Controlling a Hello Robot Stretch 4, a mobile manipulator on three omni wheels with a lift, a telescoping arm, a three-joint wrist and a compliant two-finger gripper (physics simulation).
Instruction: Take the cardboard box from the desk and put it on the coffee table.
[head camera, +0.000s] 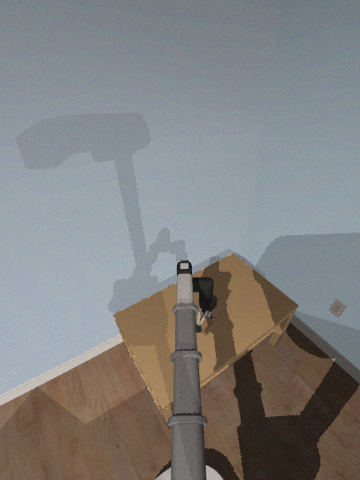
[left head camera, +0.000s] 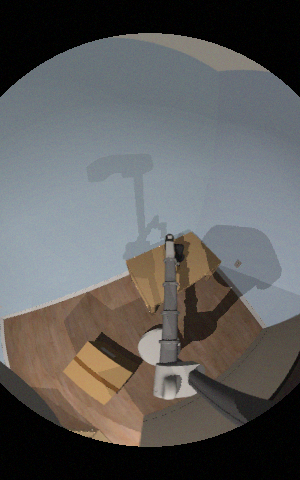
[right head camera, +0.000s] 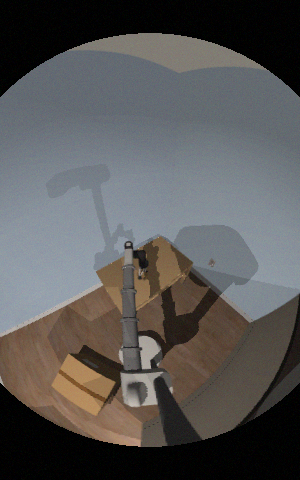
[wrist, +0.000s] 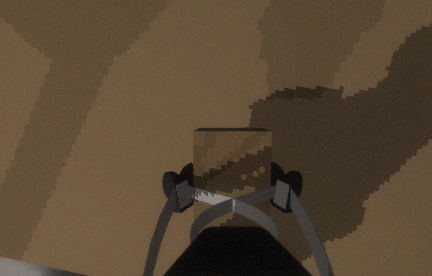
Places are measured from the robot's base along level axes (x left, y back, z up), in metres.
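Where they show: gripper, fingertip midpoint: (head camera: 203, 326) (right head camera: 142, 275) (wrist: 231, 178); robot's base, origin of the base link: (left head camera: 158, 345) (right head camera: 141, 353).
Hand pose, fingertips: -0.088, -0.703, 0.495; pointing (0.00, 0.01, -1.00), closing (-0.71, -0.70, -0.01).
Each offset is from my fingertips to the top centre of the thing, as dx, dy, dz. Level surfaces: height alone.
A small cardboard box {+0.002, -0.002, +0.046} (wrist: 220, 145) (head camera: 208, 328) is between the two fingertips of my gripper (wrist: 231, 178) (head camera: 203, 319) (right head camera: 142, 274), which is shut on its two sides. The fingers hide part of the box's near end. The gripper and box are over the top of a tan wooden table {dz -0.071} (head camera: 250, 300) (left head camera: 202, 260) (right head camera: 172, 260) (wrist: 140, 100), taken as the coffee table, near its middle. The height of the box over the top is hard to judge. The desk cannot be made out with certainty.
Blue walls (head camera: 100, 210) meet behind the table. A tan box-shaped piece with a darker stripe {+0.598, +1.048, -0.115} (left head camera: 95, 382) (right head camera: 75, 390) stands on the wood floor {dz -0.522} (left head camera: 40, 340) at lower left. A grey-brown surface (left head camera: 180, 420) lies at lower right. My arm (head camera: 187, 390) crosses the table.
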